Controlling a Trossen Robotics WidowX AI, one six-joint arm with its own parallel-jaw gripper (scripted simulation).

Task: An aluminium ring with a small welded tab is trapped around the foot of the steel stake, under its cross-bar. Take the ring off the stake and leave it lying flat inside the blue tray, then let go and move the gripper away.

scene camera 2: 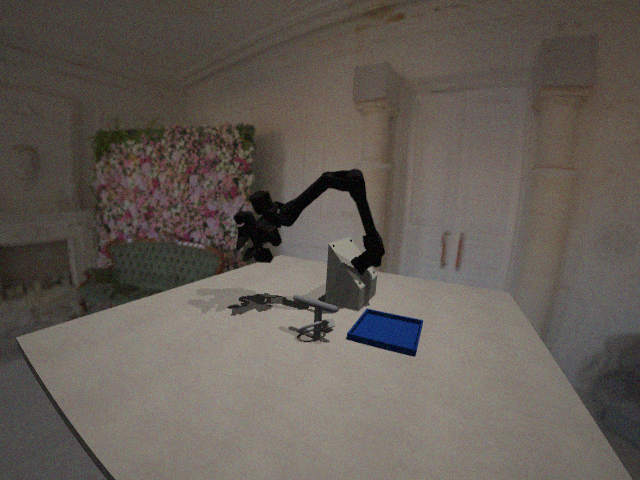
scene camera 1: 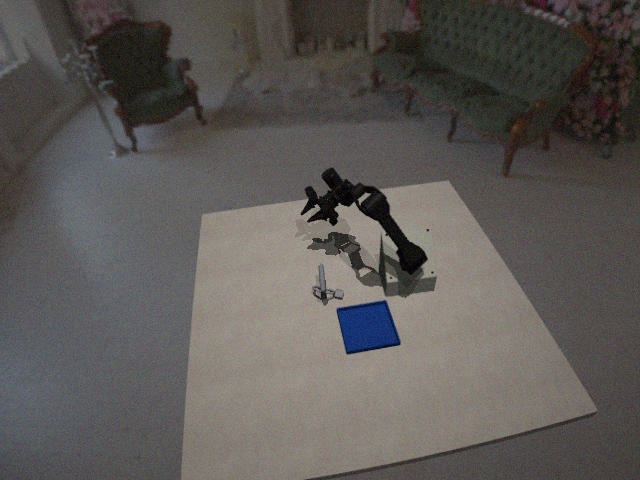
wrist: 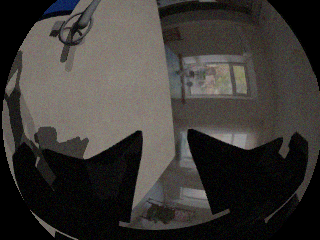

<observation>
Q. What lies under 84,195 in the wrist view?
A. The gripper.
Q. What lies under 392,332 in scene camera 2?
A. A blue tray.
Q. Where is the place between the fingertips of the gripper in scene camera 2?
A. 240,255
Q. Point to a blue tray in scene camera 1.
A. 365,327
</observation>
